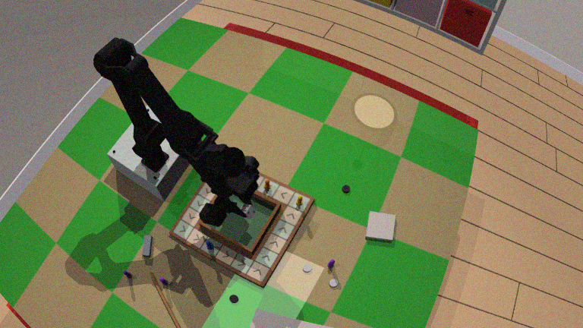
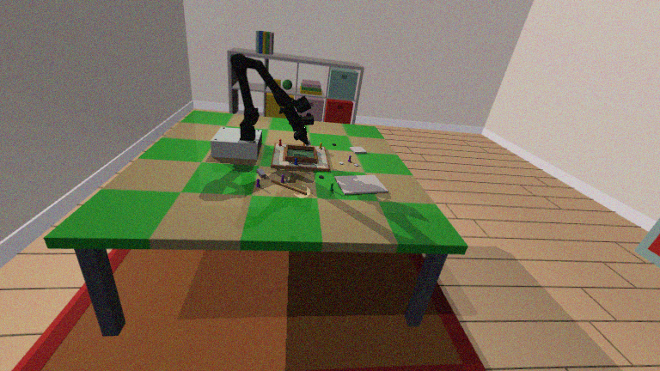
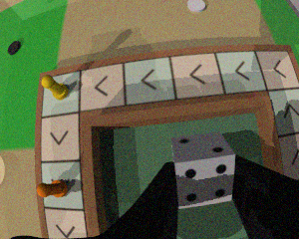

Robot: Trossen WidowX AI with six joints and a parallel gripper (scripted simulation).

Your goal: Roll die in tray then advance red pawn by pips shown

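The red pawn is 15 cm behind my gripper tip, 11 cm to the left of it and 5 cm below it. Round my gripper tip: orange pawn 12 cm to the left, 5 cm below, 2 cm behind; green tray 7 cm below, 3 cm behind; white die right at my gripper tip.
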